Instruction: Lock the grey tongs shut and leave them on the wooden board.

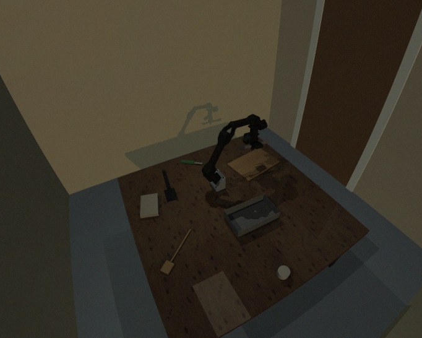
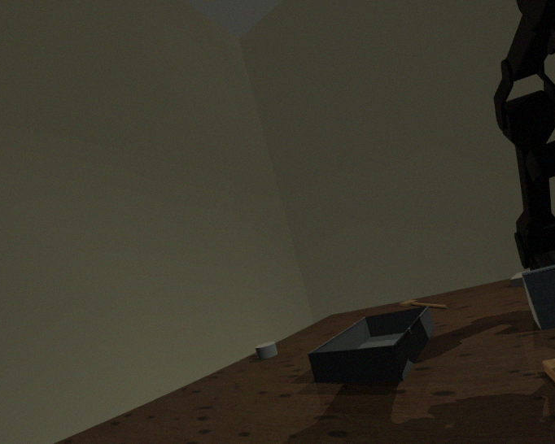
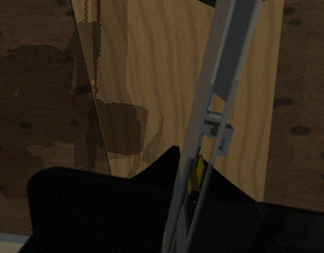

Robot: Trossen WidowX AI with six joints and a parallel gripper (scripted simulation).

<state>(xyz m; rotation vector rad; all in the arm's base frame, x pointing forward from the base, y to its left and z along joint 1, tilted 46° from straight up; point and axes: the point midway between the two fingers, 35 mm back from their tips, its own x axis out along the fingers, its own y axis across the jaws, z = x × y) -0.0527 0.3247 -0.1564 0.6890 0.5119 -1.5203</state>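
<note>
Right now the yellow slider piece is 4 cm above my gripper tip and 1 cm to the right of it. The rest, counted from my gripper tip: green-handled tool 38 cm to the right, 26 cm behind, 15 cm below; then wooden board 15 cm below, 4 cm to the left, 1 cm behind; then grey roasting tin 41 cm ahead, 28 cm to the right, 13 cm below.
</note>
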